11 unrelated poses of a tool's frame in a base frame.
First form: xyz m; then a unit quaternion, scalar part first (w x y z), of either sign.
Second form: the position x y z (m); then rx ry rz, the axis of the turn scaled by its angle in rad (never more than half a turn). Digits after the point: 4 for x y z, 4 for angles.
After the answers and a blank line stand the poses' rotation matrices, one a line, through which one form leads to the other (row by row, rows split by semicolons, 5 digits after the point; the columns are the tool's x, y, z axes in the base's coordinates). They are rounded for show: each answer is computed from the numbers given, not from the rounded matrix.
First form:
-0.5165 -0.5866 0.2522 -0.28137 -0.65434 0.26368 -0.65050
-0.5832 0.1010 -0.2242 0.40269 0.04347 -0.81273 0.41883
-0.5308 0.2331 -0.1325 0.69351 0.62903 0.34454 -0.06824
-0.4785 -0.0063 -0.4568 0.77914 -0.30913 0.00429 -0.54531
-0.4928 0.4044 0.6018 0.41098 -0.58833 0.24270 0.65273
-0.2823 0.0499 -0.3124 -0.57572 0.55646 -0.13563 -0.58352
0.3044 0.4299 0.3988 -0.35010 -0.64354 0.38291 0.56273
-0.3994 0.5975 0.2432 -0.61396 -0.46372 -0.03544 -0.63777
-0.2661 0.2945 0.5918 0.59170 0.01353 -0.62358 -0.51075
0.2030 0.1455 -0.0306 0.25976 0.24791 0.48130 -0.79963
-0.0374 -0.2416 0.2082 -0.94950 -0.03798 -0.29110 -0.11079
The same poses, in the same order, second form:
-0.5165 -0.5866 0.2522 1.7532 -0.7065 1.7429
-0.5832 0.1010 -0.2242 0.1098 -2.0534 1.0582
-0.5308 0.2331 -0.1325 1.4047 0.7694 -0.1524
-0.4785 -0.0063 -0.4568 -0.6682 0.0093 -1.1787
-0.4928 0.4044 0.6018 -1.4808 0.6109 1.6429
-0.2823 0.0499 -0.3124 -1.3030 0.3176 1.3664
0.3044 0.4299 0.3988 1.6669 -0.9918 -1.4576
-0.3994 0.5975 0.2432 1.0689 0.0817 1.4701
-0.2661 0.2945 0.5918 0.0315 -1.4505 -1.1881
0.2030 0.1455 -0.0306 0.6716 1.3039 -2.1662
-0.0374 -0.2416 0.2082 0.0773 0.5922 0.2254

0.01465 -0.71113 0.70291; 0.02099 -0.70261 -0.71127; 0.99967 0.02518 0.00463
-0.67190 -0.40798 -0.61814; 0.26666 0.64538 -0.71580; 0.69097 -0.64578 -0.32484
0.75327 0.52810 0.39203; 0.33880 0.19933 -0.91950; -0.56373 0.82545 -0.02877
0.40524 0.84709 0.34383; -0.85240 0.21415 0.47703; 0.33046 -0.48639 0.80884
0.03008 -0.82210 -0.56855; 0.25094 -0.54438 0.80042; -0.96753 -0.16675 0.18993
0.28221 -0.82284 -0.49325; 0.52095 -0.30030 0.79902; -0.80559 -0.48245 0.34391
0.07343 -0.09881 -0.99239; -0.88686 -0.46162 -0.01966; -0.45617 0.88156 -0.12153
0.18398 -0.75027 0.63502; 0.81601 -0.24359 -0.52421; 0.54798 0.61462 0.56741
-0.29942 0.58754 -0.75176; -0.62129 0.47791 0.62097; 0.72412 0.65299 0.22194
-0.74213 0.65407 -0.14643; -0.17679 -0.40175 -0.89852; -0.64652 -0.64093 0.41378
0.80597 -0.18828 0.56121; 0.23250 0.97257 -0.00762; -0.54438 0.13663 0.82764

